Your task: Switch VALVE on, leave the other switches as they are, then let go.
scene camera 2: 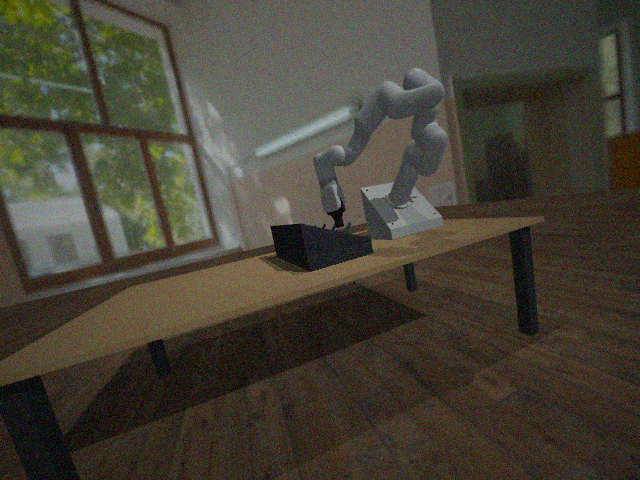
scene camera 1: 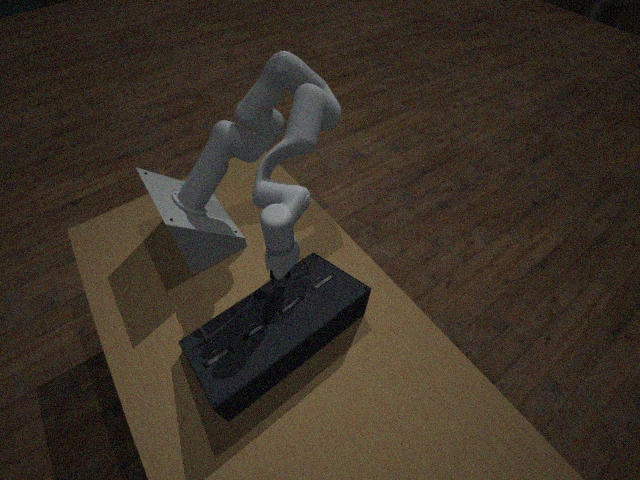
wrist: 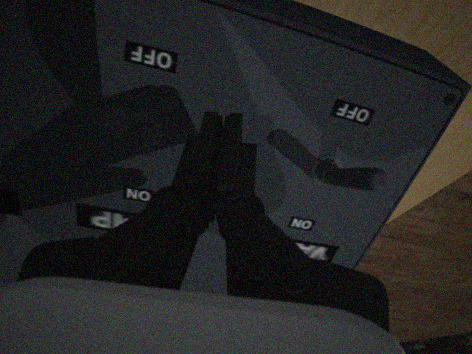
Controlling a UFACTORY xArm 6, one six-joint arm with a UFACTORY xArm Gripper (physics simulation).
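Frame: origin at the arm's base, x right, y ahead, z up, level; millimetres.
Where they show: gripper, fingertip midpoint: [scene camera 2: 340, 227] [scene camera 1: 285, 275] [wrist: 225, 137]; arm's base at its link origin: [scene camera 2: 397, 200] [scene camera 1: 189, 204].
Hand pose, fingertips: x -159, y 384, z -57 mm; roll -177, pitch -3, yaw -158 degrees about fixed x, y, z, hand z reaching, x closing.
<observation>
Each offset is from my fingertips to the top centre of the thing. "spot": to the spot under its first point. Level surfaces: height alone.
The VALVE switch, whose label @(dx -87, dy +82, dz +9 mm) [wrist: 317, 251] shows upside down and partly covered by a finger, is in the right column of the wrist view. Its lever @(dx -75, dy +0, dz +17 mm) [wrist: 352, 178] points right from midway between the OFF label @(spot: dx -73, dy -21, dz -38 mm) [wrist: 353, 112] and the ON label @(spot: dx -83, dy +57, dz -5 mm) [wrist: 301, 223]; I cannot tell which way it is tipped. A shadow-like shape lies left of its base. It belongs to the dark switch box [scene camera 1: 336, 304] [scene camera 2: 294, 243] [wrist: 405, 117]. My gripper [scene camera 1: 268, 312] [scene camera 2: 339, 225] [wrist: 225, 137] is shut and empty, low over the box, left of VALVE's lever. Exact finger contact is unclear.
The neighbouring switch's OFF label @(spot: dx +46, dy -4, dz -37 mm) [wrist: 151, 57] and ON label [wrist: 137, 194] show left in the wrist view; its lever is unclear in the gripper's shadow. The box stands on the wooden table @(dz -111 mm) [scene camera 1: 413, 392] [scene camera 2: 206, 304]. The arm's slanted base [scene camera 1: 206, 248] [scene camera 2: 379, 222] stands behind it.
</observation>
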